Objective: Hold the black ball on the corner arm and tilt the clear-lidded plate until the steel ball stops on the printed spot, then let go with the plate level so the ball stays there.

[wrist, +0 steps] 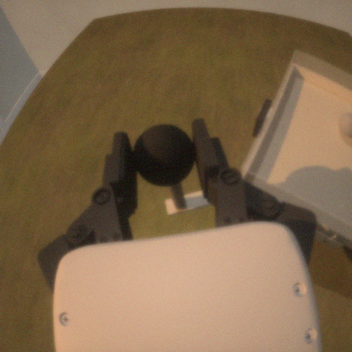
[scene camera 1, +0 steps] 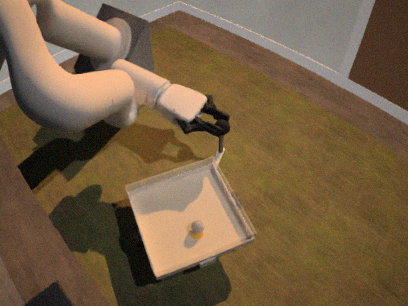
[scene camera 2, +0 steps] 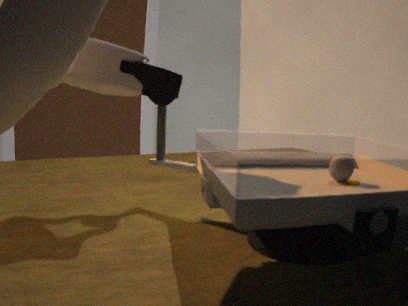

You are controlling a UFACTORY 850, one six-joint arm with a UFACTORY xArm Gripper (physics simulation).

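My gripper (scene camera 1: pixel 223 125) (scene camera 2: pixel 162 92) (wrist: pixel 161 141) is shut on the black ball (scene camera 1: pixel 222 127) (scene camera 2: pixel 163 100) (wrist: pixel 165 162), which tops the upright post of the corner arm (scene camera 1: pixel 221 144) (scene camera 2: pixel 161 132) (wrist: pixel 179 196). The clear-lidded plate (scene camera 1: pixel 160 250) (scene camera 2: pixel 300 211) (wrist: pixel 295 145) looks near level; its exact tilt is hard to tell. The steel ball (scene camera 1: pixel 197 226) (scene camera 2: pixel 341 168) (wrist: pixel 346 124) overlaps part of the orange printed spot (scene camera 1: pixel 197 235) (scene camera 2: pixel 354 182) in scene camera 1. In scene camera 2 the spot shows at the ball's lower right. The spot does not show in the wrist view.
The plate stands on a dark round base (scene camera 2: pixel 305 245) over the green-brown mat (scene camera 1: pixel 310 200) (scene camera 2: pixel 115 185) (wrist: pixel 150 75). A dark block (scene camera 2: pixel 376 227) is at the plate's near side. The arm's grey mount (scene camera 1: pixel 142 47) is at the back left.
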